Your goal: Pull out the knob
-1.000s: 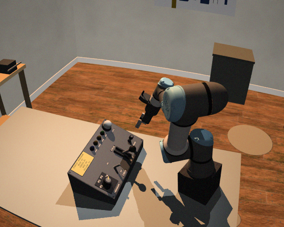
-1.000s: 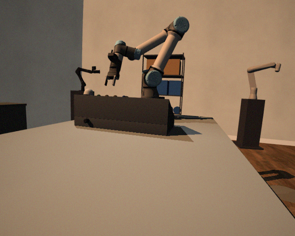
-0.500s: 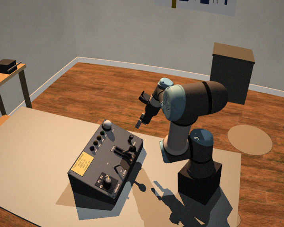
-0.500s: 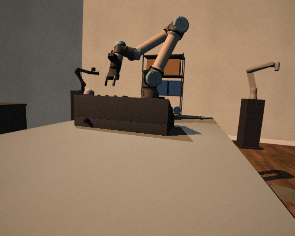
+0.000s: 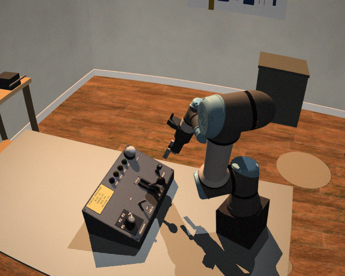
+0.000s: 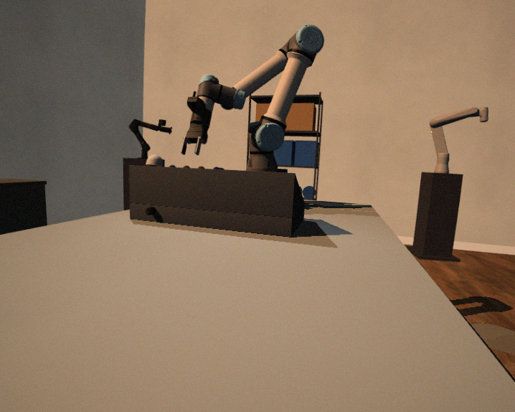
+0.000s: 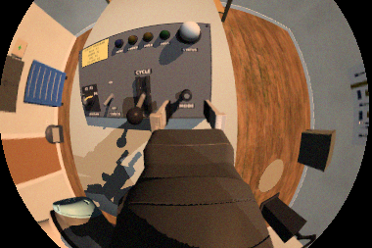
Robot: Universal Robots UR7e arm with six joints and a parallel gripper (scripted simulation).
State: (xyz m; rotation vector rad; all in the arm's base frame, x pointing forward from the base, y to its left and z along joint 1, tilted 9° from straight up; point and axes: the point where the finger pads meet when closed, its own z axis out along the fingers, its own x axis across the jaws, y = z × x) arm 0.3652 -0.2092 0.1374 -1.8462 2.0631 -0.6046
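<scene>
My hand is 12 cm above the mode knob, 5 cm short of it and 1 cm to the left of it. From my hand the other things lie so: dark console (16 cm to the left, 14 cm below, 10 cm ahead); black-ball lever (12 cm to the left, 11 cm below, 4 cm ahead); program selector (34 cm to the left, 12 cm below, 10 cm ahead).
</scene>
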